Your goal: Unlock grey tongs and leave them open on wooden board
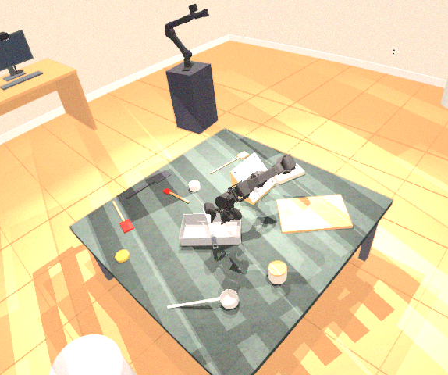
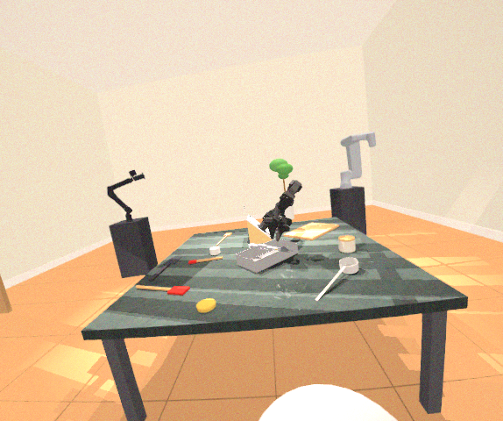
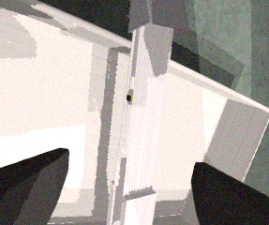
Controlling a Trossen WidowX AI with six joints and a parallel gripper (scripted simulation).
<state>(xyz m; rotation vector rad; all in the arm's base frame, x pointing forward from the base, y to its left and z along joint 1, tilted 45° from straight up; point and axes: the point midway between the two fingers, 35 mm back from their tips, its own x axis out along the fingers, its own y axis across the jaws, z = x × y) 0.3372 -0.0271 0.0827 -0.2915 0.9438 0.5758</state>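
Right now the roasting tin is 1 cm behind my gripper tip, 5 cm to the right of it and 7 cm below it. From my gripper tip the other things lie so: wooden board: 39 cm behind, 34 cm to the left, 9 cm below; then cleaver: 14 cm behind, 64 cm to the right, 10 cm below; then yellow disc: 36 cm ahead, 34 cm to the right, 9 cm below.
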